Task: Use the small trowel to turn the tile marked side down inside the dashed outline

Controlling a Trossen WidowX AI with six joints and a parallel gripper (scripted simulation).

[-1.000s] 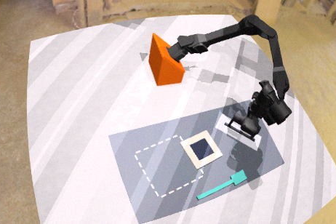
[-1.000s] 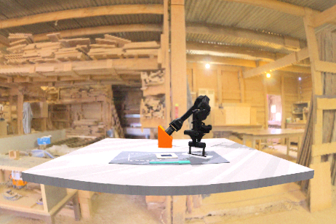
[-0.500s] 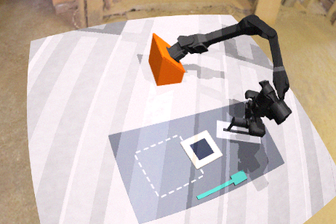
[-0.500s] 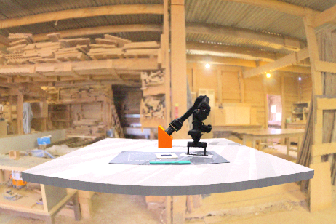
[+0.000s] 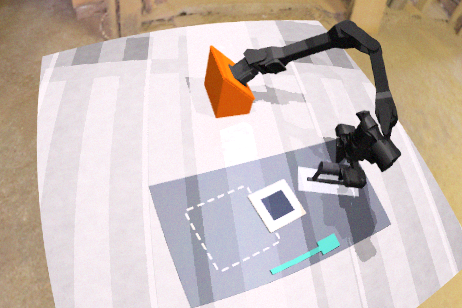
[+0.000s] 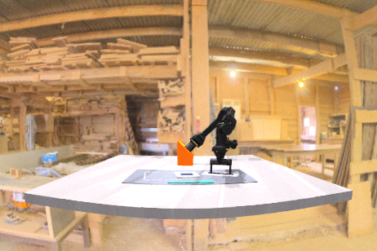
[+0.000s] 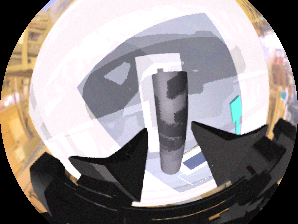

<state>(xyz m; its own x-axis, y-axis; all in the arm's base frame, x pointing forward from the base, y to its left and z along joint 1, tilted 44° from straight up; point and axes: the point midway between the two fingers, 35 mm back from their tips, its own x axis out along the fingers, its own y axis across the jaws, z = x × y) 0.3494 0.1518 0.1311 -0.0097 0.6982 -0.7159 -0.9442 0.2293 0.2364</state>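
Now: the small trowel 10 mm behind my gripper tip, 20 mm to the right of it and 30 mm below it. The rest, counted from my gripper tip: teal trowel 190 mm ahead, 140 mm to the right, 60 mm below; tile 30 mm ahead, 190 mm to the right, 60 mm below; grey mat 50 mm ahead, 170 mm to the right, 80 mm below.
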